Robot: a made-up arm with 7 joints.
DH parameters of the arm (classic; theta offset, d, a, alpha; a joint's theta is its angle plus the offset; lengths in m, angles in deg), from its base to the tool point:
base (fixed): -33.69 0 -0.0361 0
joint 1: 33.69 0.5 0 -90
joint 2: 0 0.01 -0.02 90
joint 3: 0 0.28 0.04 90
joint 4: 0 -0.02 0.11 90
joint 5: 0 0.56 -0.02 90
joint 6: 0 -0.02 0.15 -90
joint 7: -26.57 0 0.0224 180
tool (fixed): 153.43 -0.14 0 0
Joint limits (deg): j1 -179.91..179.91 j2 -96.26..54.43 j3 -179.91..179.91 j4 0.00..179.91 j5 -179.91..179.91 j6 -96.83..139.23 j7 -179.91..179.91
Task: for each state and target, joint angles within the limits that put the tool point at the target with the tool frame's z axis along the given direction. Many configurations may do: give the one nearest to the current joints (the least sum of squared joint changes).
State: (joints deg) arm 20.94 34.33 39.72 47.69 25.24 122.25 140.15
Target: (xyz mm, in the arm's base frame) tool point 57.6 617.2 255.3 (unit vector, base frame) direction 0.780 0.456 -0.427
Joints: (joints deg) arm 42.56 54.43 21.96 92.71 48.97 138.48 127.20
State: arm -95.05 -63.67 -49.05 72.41 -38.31 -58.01 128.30
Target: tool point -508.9 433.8 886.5 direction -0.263 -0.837 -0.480
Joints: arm -57.36 -75.61 -51.68 118.62 -42.26 -88.18 135.34
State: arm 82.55 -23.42 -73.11 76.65 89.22 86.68 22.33
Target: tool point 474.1 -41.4 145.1 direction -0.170 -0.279 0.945
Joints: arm 80.46 26.01 -67.38 33.94 81.50 36.44 23.15
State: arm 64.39 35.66 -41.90 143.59 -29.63 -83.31 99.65
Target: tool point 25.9 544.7 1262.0 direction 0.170 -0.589 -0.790
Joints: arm 85.87 28.05 -39.31 145.37 -23.57 -38.75 95.51
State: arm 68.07 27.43 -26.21 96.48 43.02 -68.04 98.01
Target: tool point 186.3 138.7 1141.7 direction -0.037 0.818 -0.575
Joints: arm 69.39 0.56 -24.04 126.50 37.38 -96.51 96.51
